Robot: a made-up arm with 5 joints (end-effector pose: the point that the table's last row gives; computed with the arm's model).
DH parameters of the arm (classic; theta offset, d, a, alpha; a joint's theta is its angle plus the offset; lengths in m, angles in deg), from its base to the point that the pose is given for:
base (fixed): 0 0 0.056 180
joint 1: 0 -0.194 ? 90
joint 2: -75.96 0 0.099 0
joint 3: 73.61 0 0.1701 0
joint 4: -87.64 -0.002 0 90
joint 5: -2.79 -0.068 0 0
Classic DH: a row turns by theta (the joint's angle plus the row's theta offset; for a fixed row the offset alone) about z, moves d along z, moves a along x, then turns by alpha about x.
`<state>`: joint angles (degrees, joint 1 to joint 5).
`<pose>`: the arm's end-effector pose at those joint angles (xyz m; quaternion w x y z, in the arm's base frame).
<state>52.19 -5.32 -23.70 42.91 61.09</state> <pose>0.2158 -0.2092 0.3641 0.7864 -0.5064 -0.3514 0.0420</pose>
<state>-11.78 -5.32 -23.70 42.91 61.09</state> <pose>0.3141 0.0518 0.3641 0.6447 -0.2434 -0.5663 0.4521</pose>
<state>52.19 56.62 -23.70 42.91 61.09</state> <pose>0.2344 -0.2331 0.0743 0.9910 -0.1013 -0.0703 0.0529</pose>
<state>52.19 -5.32 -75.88 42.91 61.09</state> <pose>0.1307 -0.0996 0.5030 0.4356 -0.7393 -0.5130 0.0232</pose>
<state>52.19 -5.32 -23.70 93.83 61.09</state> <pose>0.1931 -0.1799 0.3189 0.9746 -0.1791 -0.1243 0.0520</pose>
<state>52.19 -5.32 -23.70 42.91 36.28</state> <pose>0.2158 -0.2092 0.3641 0.7770 -0.4191 -0.4519 -0.1279</pose>
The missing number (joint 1, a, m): 0.037
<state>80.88 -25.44 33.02 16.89 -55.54</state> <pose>0.0934 -0.2459 0.2474 0.2931 -0.1058 -0.5307 -0.7882</pose>
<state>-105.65 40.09 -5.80 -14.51 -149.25</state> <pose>-0.0299 0.3140 0.1390 0.7520 0.4479 0.3607 -0.3222</pose>
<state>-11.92 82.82 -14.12 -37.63 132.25</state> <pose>0.3125 0.0521 -0.0087 0.2879 -0.4205 -0.2550 0.8217</pose>
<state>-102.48 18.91 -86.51 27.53 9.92</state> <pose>0.0145 0.1969 0.4806 0.2433 0.6702 -0.6104 0.3450</pose>
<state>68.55 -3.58 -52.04 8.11 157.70</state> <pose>0.1240 -0.1786 0.4857 0.2643 -0.8658 0.3451 0.2480</pose>
